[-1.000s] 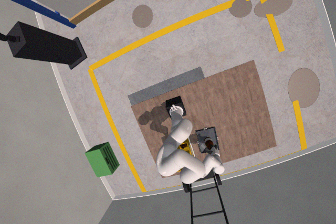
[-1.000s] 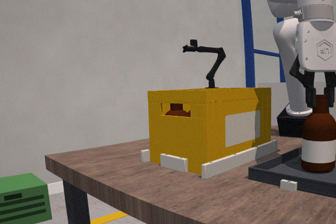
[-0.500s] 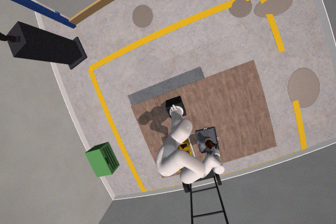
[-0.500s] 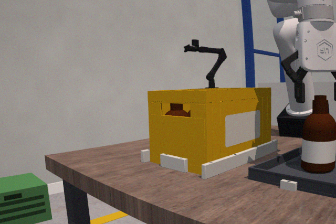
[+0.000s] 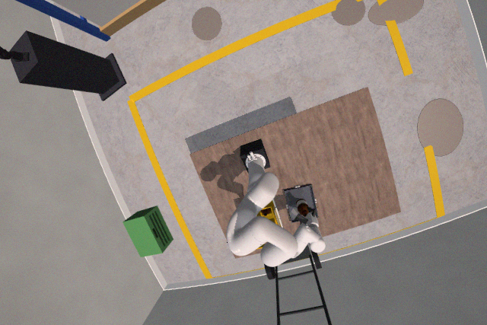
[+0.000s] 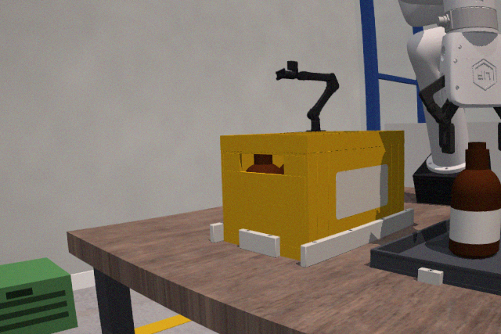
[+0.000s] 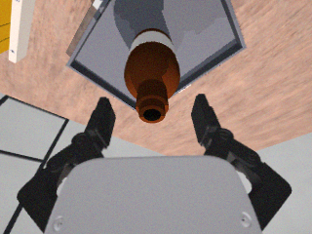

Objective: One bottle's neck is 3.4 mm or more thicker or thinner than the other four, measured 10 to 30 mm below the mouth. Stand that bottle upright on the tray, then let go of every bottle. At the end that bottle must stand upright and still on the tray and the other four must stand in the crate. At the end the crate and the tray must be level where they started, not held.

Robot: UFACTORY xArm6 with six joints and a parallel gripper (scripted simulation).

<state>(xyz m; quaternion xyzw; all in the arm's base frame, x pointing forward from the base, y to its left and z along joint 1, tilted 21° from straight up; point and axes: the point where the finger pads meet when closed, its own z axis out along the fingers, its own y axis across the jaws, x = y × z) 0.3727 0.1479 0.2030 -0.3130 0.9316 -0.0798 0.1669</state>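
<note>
The dark tray lies 14 cm below my hand. From my hand the other things lie so: yellow crate: 3 cm behind, 28 cm to the right, 7 cm below.
</note>
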